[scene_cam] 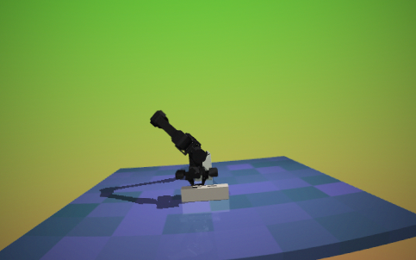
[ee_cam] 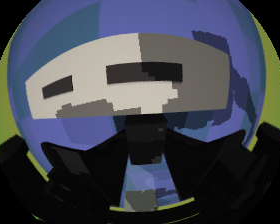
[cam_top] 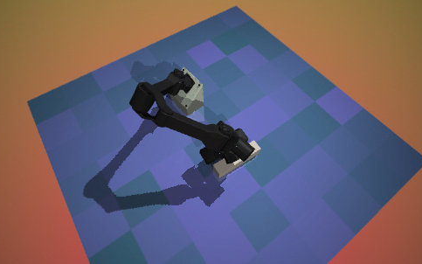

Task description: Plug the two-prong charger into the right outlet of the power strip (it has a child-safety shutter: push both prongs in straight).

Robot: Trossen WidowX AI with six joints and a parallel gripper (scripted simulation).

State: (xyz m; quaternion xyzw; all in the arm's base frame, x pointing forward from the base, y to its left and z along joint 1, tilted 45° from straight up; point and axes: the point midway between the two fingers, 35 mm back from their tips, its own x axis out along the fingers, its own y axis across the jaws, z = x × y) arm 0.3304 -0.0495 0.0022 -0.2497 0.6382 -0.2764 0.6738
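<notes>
Now: the black charger 2 cm ahead of my gripper tip and 1 cm above it.
</notes>
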